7 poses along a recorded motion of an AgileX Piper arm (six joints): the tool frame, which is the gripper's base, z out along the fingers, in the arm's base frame.
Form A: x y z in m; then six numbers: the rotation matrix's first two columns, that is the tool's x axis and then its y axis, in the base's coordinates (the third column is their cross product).
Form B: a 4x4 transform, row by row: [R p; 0 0 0 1], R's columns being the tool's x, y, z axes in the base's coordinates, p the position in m. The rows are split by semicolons. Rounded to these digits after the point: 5 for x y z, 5 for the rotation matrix.
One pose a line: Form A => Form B
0.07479 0.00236 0.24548 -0.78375 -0.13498 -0.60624 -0.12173 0.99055 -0.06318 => -0.78375 -0.12173 0.60904 0.07479; -0.13498 0.99055 0.02428 0.00236; -0.60624 -0.06318 -0.79277 0.24548; 0 0 0 1
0.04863 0.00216 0.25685 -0.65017 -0.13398 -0.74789 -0.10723 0.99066 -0.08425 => -0.65017 -0.10723 0.75219 0.04863; -0.13398 0.99066 0.02542 0.00216; -0.74789 -0.08425 -0.65846 0.25685; 0 0 0 1
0.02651 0.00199 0.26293 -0.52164 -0.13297 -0.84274 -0.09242 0.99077 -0.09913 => -0.52164 -0.09242 0.84814 0.02651; -0.13297 0.99077 0.02618 0.00199; -0.84274 -0.09913 -0.52911 0.26293; 0 0 0 1
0.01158 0.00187 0.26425 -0.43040 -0.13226 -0.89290 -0.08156 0.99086 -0.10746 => -0.43040 -0.08156 0.89895 0.01158; -0.13226 0.99086 0.02657 0.00187; -0.89290 -0.10746 -0.43725 0.26425; 0 0 0 1
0.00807 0.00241 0.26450 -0.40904 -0.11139 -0.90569 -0.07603 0.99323 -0.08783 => -0.40904 -0.07603 0.90934 0.00807; -0.11139 0.99323 0.03293 0.00241; -0.90569 -0.08783 -0.41474 0.26450; 0 0 0 1
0.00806 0.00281 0.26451 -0.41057 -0.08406 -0.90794 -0.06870 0.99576 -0.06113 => -0.41057 -0.06870 0.90923 0.00806; -0.08406 0.99576 0.03728 0.00281; -0.90794 -0.06113 -0.41460 0.26451; 0 0 0 1
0.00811 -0.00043 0.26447 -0.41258 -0.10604 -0.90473 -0.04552 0.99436 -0.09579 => -0.41258 -0.04552 0.90978 0.00811; -0.10604 0.99436 0.00166 -0.00043; -0.90473 -0.09579 -0.41508 0.26447; 0 0 0 1
